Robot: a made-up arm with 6 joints.
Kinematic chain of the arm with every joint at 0, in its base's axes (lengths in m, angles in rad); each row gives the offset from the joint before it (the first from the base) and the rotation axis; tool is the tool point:
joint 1: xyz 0 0 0.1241 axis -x
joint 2: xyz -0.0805 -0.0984 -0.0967 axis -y
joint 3: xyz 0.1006 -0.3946 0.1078 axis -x
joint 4: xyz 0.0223 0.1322 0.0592 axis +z
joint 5: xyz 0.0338 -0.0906 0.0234 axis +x
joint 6: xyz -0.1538 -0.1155 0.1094 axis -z
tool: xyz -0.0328 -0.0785 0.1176
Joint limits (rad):
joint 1: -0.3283..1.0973
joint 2: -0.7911..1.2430
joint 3: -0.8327..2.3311
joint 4: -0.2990..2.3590
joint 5: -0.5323..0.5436
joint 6: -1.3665..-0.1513
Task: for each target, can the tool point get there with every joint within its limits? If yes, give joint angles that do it. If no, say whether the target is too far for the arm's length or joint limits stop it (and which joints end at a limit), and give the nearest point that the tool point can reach.
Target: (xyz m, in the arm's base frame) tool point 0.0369 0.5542 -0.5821
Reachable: no: joint limits stop it (at a limit: joint 1, joint 2, joint 4) | nearest point 0.1178 0.0009 -0.3766 | short by 0.596 m
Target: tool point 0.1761 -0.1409 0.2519
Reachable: yes | joints 0.3139 0.7609 1.9308 1.4225 -0.3107 -1.0452
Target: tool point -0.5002 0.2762 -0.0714
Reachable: no: joint limits stop it (at a limit: joint 1, joint 2, joint 4, joint 5, joint 6) | nearest point -0.3148 -0.1015 0.0108 | short by 0.429 m
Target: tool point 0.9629 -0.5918 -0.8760
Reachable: no: too far | nearest point 0.4607 -0.4783 -0.3371 | short by 0.745 m
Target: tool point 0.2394 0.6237 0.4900
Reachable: no: joint limits stop it (at a limit: joint 1, joint 4) | nearest point 0.1351 0.3021 0.5322 | short by 0.341 m
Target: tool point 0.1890 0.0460 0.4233
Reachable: yes | joints 0.8961 0.3597 1.2750 1.2587 0.0330 -1.1887
